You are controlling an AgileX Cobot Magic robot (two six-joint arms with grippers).
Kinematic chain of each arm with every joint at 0, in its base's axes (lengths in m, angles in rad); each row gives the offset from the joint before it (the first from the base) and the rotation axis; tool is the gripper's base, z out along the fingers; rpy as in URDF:
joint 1: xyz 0 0 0.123 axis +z
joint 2: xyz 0 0 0 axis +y
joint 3: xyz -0.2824 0 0.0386 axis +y
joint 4: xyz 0.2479 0 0.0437 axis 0.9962 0 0.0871
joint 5: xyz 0 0 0 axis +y
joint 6: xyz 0.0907 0 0.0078 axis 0.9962 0 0.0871
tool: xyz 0 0 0 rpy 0 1.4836 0
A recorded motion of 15 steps. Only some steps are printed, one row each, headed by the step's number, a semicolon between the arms.
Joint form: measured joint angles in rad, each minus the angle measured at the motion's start. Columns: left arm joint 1, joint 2, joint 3, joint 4, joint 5, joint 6; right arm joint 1, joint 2, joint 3, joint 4, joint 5, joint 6.
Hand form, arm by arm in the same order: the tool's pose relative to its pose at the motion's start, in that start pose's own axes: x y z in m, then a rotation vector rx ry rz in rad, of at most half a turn. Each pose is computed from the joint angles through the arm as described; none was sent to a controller.
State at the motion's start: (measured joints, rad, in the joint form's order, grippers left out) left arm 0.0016 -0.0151 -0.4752 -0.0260 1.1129 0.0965; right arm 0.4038 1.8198 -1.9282 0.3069 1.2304 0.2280
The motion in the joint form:
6: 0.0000 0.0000 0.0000 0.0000 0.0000 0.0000; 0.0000 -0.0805 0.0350 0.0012 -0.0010 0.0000
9: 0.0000 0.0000 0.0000 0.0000 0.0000 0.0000; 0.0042 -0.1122 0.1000 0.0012 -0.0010 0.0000
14: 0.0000 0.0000 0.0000 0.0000 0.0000 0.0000; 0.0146 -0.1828 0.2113 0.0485 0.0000 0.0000
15: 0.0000 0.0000 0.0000 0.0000 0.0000 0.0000; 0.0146 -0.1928 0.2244 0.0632 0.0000 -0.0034
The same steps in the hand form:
6: 0.0000 0.0000 0.0000 0.0000 0.0000 0.0000; 0.0098 0.0055 -0.0279 -0.0156 -0.0419 -0.0126
9: 0.0000 0.0000 0.0000 0.0000 0.0000 0.0000; 0.0206 0.0029 -0.0261 -0.0069 -0.0101 -0.0065
14: 0.0000 0.0000 0.0000 0.0000 0.0000 0.0000; 0.0427 0.0044 -0.0296 -0.0412 0.0420 0.0130
15: 0.0000 0.0000 0.0000 0.0000 0.0000 0.0000; 0.0455 0.0051 -0.0309 -0.0537 0.0478 0.0157

